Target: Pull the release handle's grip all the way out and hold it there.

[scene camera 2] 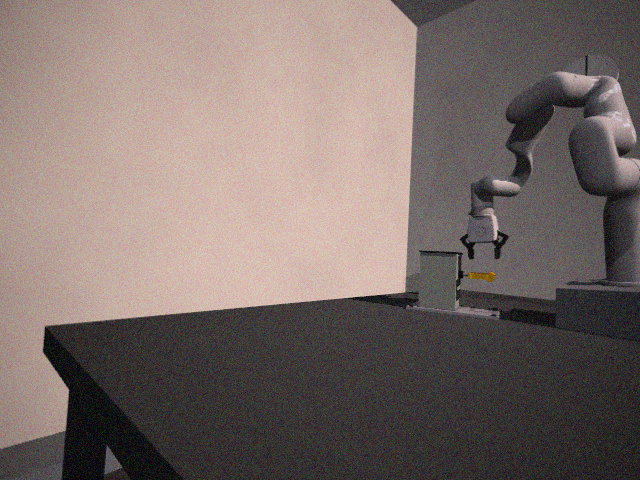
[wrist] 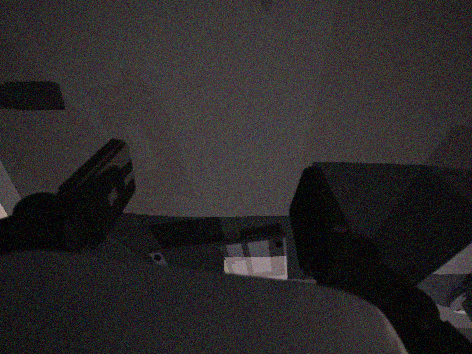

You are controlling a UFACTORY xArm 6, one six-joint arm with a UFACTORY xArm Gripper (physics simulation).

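Note:
The release handle's yellow grip (scene camera 2: pixel 481 276) sticks out level to the right from the side of a pale upright housing (scene camera 2: pixel 438 281) in the scene view. A short stretch of thin dark rod shows between grip and housing. My gripper (scene camera 2: pixel 484 255) (wrist: pixel 215 177) is open and empty, pointing down, with its fingertips a little above the grip and apart from it. In the scene view the two fingers stand over the left and right parts of the grip. The wrist view is dark, and I cannot make out the grip in it.
The housing stands on a thin light base plate (scene camera 2: pixel 478 312) at the far side of the dark table (scene camera 2: pixel 330 392). The robot's grey pedestal (scene camera 2: pixel 594 310) is to the right. A large pale wall (scene camera 2: pixel 206 155) rises behind the table at the left.

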